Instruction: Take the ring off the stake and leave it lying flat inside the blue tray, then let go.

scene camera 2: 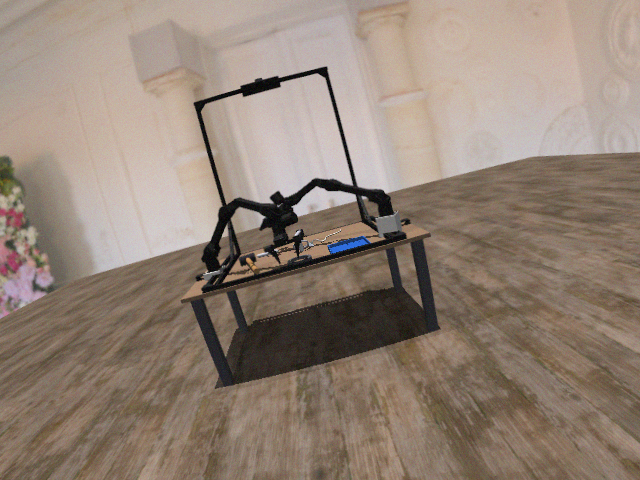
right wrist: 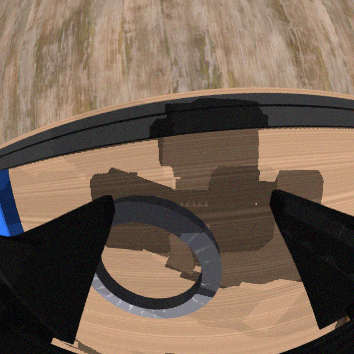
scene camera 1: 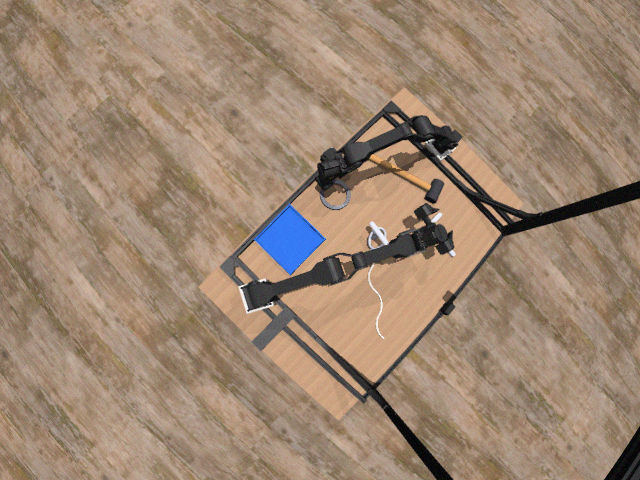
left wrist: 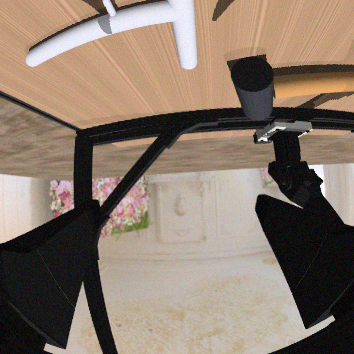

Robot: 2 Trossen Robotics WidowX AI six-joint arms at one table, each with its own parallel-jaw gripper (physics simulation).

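Seen in the pictures: left gripper, fingertip midpoint: (scene camera 2: pixel 262 228) (scene camera 1: pixel 445 220) (left wrist: pixel 180 205); right gripper, fingertip midpoint: (scene camera 2: pixel 289 261) (right wrist: pixel 194 201); left arm's base, origin of the base link: (scene camera 2: pixel 387 214) (scene camera 1: pixel 255 296); right arm's base, origin of the base link: (scene camera 2: pixel 214 269) (scene camera 1: pixel 441 145) (left wrist: pixel 283 135).
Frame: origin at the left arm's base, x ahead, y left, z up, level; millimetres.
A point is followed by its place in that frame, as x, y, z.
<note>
A thick grey ring (scene camera 1: pixel 336 207) {383, 235, -86} (right wrist: pixel 212 265) {439, 318, -86} lies flat on the table beside the empty blue tray (scene camera 1: pixel 290 240) {177, 165, -95} (scene camera 2: pixel 348 245) {190, 136, -95} (right wrist: pixel 6 215) {237, 257, -84}. No stake shows through this ring. A white post (scene camera 1: pixel 378 233) {484, 84, 5} stands mid-table, with a thin pale loop (scene camera 1: pixel 369 238) {458, 80, -44} around it; whether the loop is loose cannot be told. My right gripper (right wrist: pixel 194 201) {405, 363, -70} is open and empty, low over the grey ring's edge; in the right wrist view one finger hides the ring's left side. My left gripper (left wrist: pixel 180 205) {729, 53, 57} is open and empty, raised and pointing across the table.
A mallet with an orange handle (scene camera 1: pixel 400 173) {673, 294, -71} and dark head (scene camera 1: pixel 434 190) {781, 186, -53} (left wrist: pixel 254 85) {761, 156, -59} lies near the right arm. A white T-shaped piece (scene camera 1: pixel 452 253) {780, -76, -83} (left wrist: pixel 186 40) {747, 73, -81} lies below the left gripper. A white string (scene camera 1: pixel 381 304) {436, -174, -96} trails near the post. Black rails (scene camera 1: pixel 413 343) {515, -365, -103} edge the table.
</note>
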